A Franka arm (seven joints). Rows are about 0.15 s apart.
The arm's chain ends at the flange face. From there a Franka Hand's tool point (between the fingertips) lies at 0.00 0.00 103.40 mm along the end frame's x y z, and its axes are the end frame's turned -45 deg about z.
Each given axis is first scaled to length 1.
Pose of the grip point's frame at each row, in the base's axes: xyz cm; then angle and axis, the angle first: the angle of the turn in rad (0 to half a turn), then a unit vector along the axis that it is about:
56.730 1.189 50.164 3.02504 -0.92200 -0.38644 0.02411
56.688 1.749 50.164 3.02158 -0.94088 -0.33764 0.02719
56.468 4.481 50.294 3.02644 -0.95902 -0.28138 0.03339
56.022 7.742 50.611 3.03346 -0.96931 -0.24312 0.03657
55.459 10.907 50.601 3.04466 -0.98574 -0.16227 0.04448
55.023 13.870 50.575 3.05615 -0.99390 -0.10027 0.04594
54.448 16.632 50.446 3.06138 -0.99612 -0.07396 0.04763
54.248 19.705 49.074 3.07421 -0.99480 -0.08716 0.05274
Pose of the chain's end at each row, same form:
57.653 0.272 60.422 3.05237 -0.99900 -0.00419 0.04457
57.633 0.773 60.414 3.05152 -0.99769 0.04808 0.04807
57.462 3.535 60.543 3.06076 -0.99286 0.10695 0.05286
57.024 6.844 60.863 3.06967 -0.98775 0.14621 0.05445
56.526 10.069 60.852 3.08607 -0.97204 0.22713 0.05961
56.054 13.088 60.834 3.09780 -0.95597 0.28752 0.05876
55.489 15.879 60.706 3.10393 -0.94801 0.31267 0.05932
55.392 19.107 59.333 3.11969 -0.95194 0.30001 0.06159

